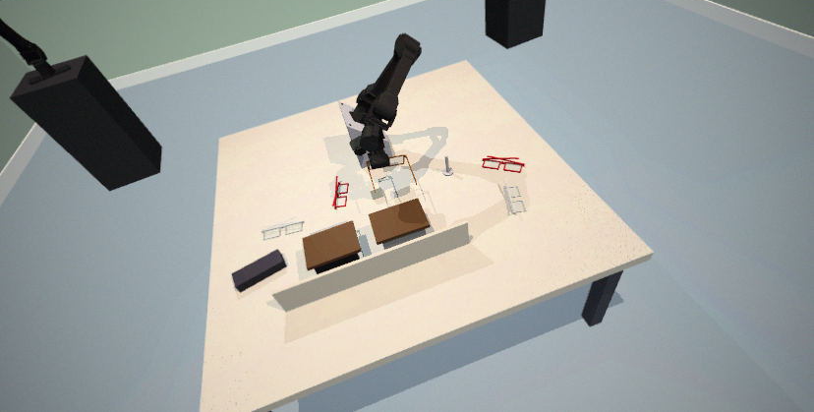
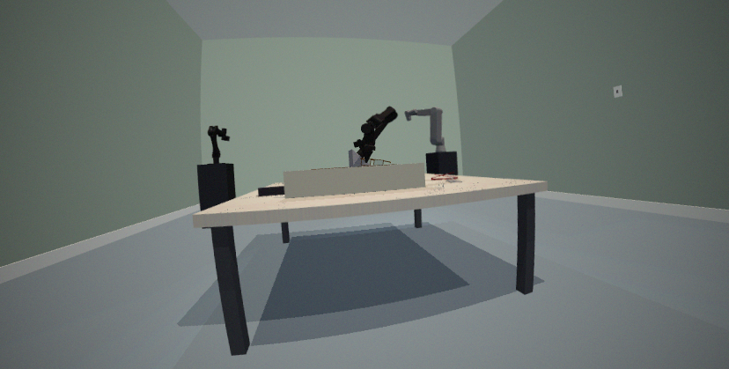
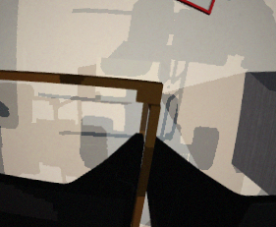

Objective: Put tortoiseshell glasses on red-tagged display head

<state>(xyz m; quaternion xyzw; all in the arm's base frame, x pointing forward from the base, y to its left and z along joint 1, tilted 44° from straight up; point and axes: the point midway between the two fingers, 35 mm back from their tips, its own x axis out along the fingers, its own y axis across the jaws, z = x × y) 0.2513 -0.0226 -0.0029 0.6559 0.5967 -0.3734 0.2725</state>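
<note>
Now: gripper tip 23 cm short of the display head, 7 cm above it and 2 cm to the left of it. The rest, counted from my gripper tip: low white wall: 34 cm ahead, 14 cm to the right, 7 cm below; dark case: 49 cm to the right, 14 cm ahead, 11 cm below; grey post: 25 cm to the left, 10 cm below, 6 cm ahead.
</note>
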